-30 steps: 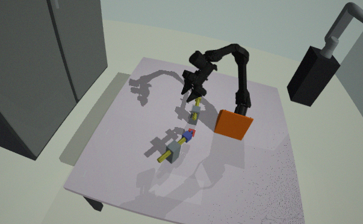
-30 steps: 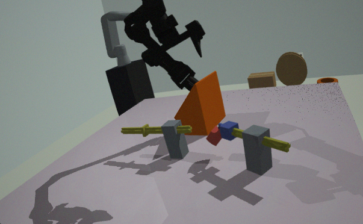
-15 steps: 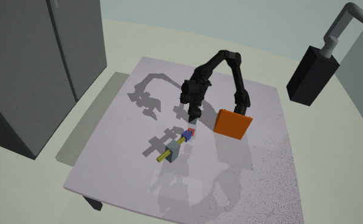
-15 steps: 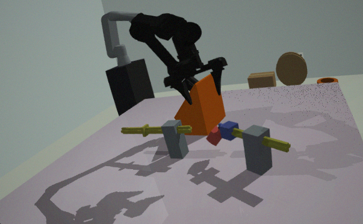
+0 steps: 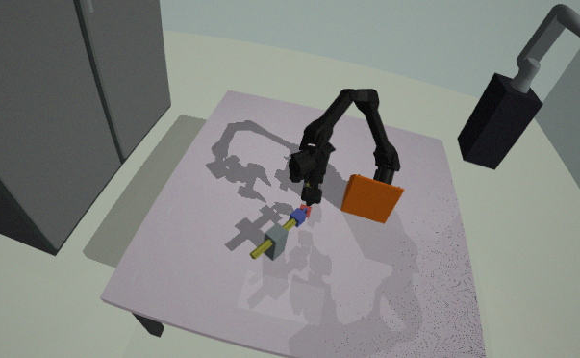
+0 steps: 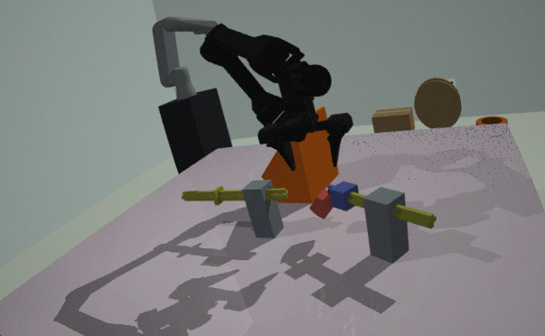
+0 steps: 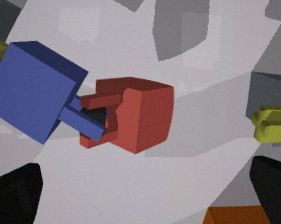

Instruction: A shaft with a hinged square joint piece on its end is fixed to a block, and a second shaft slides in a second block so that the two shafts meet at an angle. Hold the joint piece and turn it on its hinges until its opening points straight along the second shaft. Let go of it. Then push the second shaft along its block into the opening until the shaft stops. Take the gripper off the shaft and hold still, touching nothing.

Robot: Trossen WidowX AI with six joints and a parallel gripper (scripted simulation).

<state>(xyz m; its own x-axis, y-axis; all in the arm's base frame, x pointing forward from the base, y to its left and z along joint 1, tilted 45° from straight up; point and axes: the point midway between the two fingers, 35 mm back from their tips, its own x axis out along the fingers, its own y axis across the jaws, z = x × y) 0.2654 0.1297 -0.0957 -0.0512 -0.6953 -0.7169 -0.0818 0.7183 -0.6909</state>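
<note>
My gripper tip is now 1 cm to the right of the red joint piece and 8 cm above it.
</note>
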